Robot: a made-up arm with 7 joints. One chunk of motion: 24 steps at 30 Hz.
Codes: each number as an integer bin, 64 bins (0 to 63) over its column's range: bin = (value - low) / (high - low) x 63, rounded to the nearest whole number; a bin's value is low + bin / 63 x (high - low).
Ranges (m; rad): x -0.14..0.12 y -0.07..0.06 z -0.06..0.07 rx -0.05..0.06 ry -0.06..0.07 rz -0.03..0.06
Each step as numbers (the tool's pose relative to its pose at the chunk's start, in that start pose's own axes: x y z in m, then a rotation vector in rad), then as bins.
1 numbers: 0.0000 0.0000 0.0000 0.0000 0.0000 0.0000
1 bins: 34 34 29 29 29 21
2 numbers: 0.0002 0.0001 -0.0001 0.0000 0.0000 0.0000
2 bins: 34 34 29 29 29 21
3 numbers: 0.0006 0.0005 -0.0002 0.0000 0.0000 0.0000
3 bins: 34 34 29 29 29 21
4 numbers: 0.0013 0.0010 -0.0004 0.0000 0.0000 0.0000
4 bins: 34 34 29 29 29 21
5 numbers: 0.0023 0.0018 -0.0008 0.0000 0.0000 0.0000
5 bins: 34 35 29 29 29 21
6 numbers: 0.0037 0.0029 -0.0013 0.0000 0.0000 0.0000
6 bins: 35 35 28 29 29 21
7 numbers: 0.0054 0.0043 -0.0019 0.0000 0.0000 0.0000
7 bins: 35 36 28 29 29 21
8 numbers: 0.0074 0.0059 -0.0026 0.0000 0.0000 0.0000
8 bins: 36 37 28 29 29 21
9 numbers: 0.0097 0.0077 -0.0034 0.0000 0.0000 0.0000
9 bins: 36 38 27 29 29 21
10 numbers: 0.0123 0.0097 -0.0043 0.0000 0.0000 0.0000
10 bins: 37 39 27 29 29 21
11 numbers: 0.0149 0.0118 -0.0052 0.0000 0.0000 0.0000
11 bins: 38 40 27 29 29 21
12 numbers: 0.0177 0.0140 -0.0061 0.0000 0.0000 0.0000
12 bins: 38 41 26 29 29 21
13 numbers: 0.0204 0.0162 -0.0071 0.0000 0.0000 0.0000
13 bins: 39 42 26 29 29 21
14 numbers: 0.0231 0.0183 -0.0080 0.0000 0.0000 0.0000
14 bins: 40 43 25 29 29 21
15 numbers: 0.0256 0.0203 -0.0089 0.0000 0.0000 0.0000
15 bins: 40 44 25 29 29 21
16 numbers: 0.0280 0.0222 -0.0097 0.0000 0.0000 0.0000
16 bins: 41 45 24 29 29 21
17 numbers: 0.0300 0.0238 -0.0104 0.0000 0.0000 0.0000
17 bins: 41 45 24 29 29 21
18 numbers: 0.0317 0.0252 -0.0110 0.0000 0.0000 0.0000
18 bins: 42 46 24 29 29 21
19 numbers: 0.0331 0.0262 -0.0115 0.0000 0.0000 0.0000
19 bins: 42 47 24 29 29 21
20 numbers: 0.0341 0.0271 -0.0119 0.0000 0.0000 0.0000
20 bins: 42 47 23 29 29 21
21 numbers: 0.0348 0.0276 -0.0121 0.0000 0.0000 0.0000
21 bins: 42 47 23 29 29 21
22 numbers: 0.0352 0.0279 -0.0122 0.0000 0.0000 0.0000
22 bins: 42 47 23 29 29 21
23 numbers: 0.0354 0.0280 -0.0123 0.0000 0.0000 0.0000
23 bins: 43 47 23 29 29 21
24 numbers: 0.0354 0.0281 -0.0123 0.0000 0.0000 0.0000
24 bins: 43 48 23 29 29 21
